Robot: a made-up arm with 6 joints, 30 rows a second.
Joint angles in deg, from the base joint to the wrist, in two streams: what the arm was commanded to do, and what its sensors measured. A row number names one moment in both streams.
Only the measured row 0 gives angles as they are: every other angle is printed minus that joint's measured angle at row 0.
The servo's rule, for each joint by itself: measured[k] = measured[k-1] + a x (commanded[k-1-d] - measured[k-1]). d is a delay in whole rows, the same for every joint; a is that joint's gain. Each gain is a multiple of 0.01, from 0.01 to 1. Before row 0 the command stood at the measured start. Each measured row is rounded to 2 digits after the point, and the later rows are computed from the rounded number. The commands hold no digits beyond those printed.
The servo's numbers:
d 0
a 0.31 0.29 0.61 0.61 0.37 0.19
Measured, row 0: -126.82, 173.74, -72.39, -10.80, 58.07, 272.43
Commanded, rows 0 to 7: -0.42, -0.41, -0.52, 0.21, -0.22, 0.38; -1.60, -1.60, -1.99, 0.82, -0.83, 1.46; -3.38, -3.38, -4.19, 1.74, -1.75, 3.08; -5.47, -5.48, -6.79, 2.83, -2.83, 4.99; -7.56, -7.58, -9.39, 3.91, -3.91, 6.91; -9.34, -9.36, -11.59, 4.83, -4.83, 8.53; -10.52, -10.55, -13.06, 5.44, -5.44, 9.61; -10.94, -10.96, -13.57, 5.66, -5.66, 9.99
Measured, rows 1 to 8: -0.13, -0.12, -0.32, 0.13, -0.08, 0.07; -0.59, -0.55, -1.34, 0.55, -0.36, 0.33; -1.45, -1.37, -3.08, 1.28, -0.87, 0.85; -2.70, -2.56, -5.34, 2.23, -1.60, 1.64; -4.21, -4.02, -7.81, 3.25, -2.45, 2.64; -5.80, -5.57, -10.12, 4.21, -3.33, 3.76; -7.26, -7.01, -11.91, 4.96, -4.11, 4.87; -8.40, -8.16, -12.92, 5.39, -4.68, 5.84
